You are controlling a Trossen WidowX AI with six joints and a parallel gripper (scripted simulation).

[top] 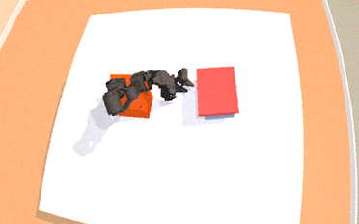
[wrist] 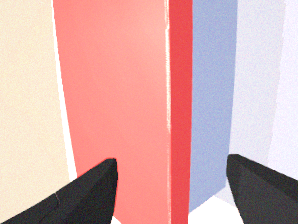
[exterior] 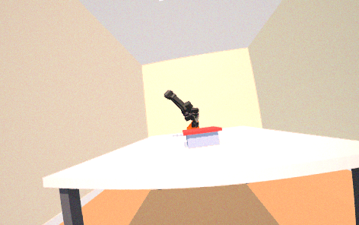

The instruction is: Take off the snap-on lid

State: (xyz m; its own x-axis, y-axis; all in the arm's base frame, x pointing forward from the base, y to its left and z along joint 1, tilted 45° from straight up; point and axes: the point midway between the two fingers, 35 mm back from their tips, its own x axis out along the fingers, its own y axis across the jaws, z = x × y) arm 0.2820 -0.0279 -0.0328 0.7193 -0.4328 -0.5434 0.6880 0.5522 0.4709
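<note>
My gripper tip is now 110 mm short of the red lid, 30 mm above it and 10 mm to the right of it. The rest, counted from my gripper tip: storage box: 110 mm ahead, 80 mm below, 10 mm to the left.
</note>
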